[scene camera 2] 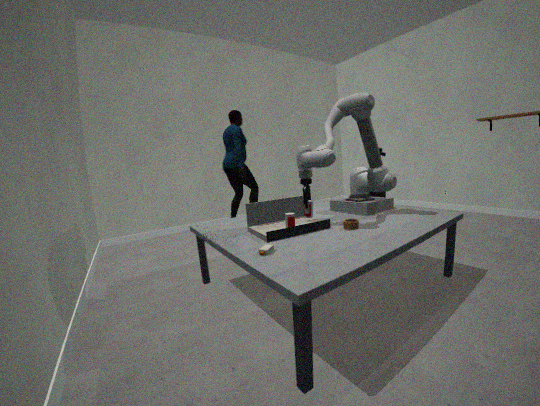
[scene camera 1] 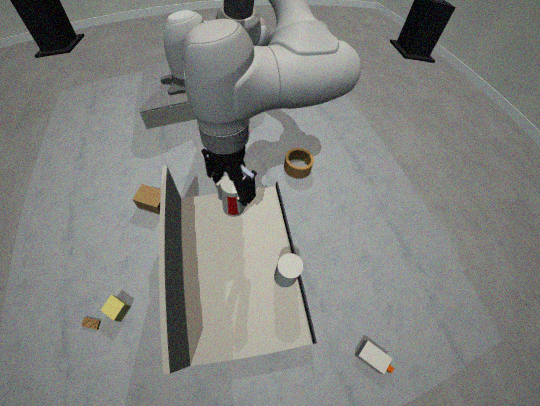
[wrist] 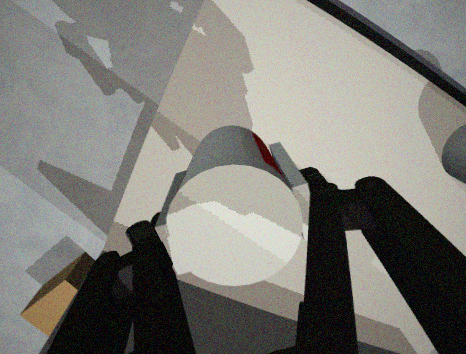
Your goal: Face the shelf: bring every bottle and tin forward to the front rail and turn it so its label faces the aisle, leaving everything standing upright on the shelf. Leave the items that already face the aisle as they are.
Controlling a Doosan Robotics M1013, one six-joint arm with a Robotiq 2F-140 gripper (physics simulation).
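Places are measured from the arm's base along level axes (x ahead, y left, z up), in millimetres.
Pixels of known places: gripper, between the fingertips: (scene camera 2: 308, 212) (scene camera 1: 232, 202); arm's base, origin of its link: (scene camera 2: 360, 200).
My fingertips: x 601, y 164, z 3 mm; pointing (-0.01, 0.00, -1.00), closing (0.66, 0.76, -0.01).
Note:
Ahead of a thing's pixels: the offset from my fingertips to its top centre.
My gripper (scene camera 1: 235, 192) (scene camera 2: 308, 201) (wrist: 233, 177) is shut on a grey tin {dx -3, dy +3, dz +81 mm} (scene camera 1: 233, 205) (scene camera 2: 309, 209) (wrist: 235, 225) with a white lid and a red label. The tin is upright, at the robot-side end of the shelf (scene camera 1: 220, 260) (scene camera 2: 272, 212), back from the dark front rail {dx +141, dy +152, dz -33 mm} (scene camera 1: 307, 310) (scene camera 2: 300, 230) (wrist: 390, 45). Its red label shows in both scene views. Whether its base touches the shelf is unclear. A second white-lidded tin {dx +195, dy +124, dz +40 mm} (scene camera 1: 290, 266) (scene camera 2: 290, 220) (wrist: 454, 152) stands upright at the front rail, its red label facing the aisle in scene camera 2.
A brown ring {dx -184, dy +221, dz -44 mm} (scene camera 1: 299, 171) (scene camera 2: 351, 225) and a white item with an orange end {dx +435, dy +333, dz -66 mm} (scene camera 1: 375, 356) (scene camera 2: 267, 249) lie on the aisle side. Behind the shelf's back panel are a brown box {dx -67, dy -257, dz -44 mm} (scene camera 1: 147, 198) (wrist: 50, 305), a yellow block {dx +257, dy -322, dz -56 mm} (scene camera 1: 114, 307) and a small brown block {dx +295, dy -398, dz -86 mm} (scene camera 1: 91, 323). A person (scene camera 2: 235, 150) stands beyond the table.

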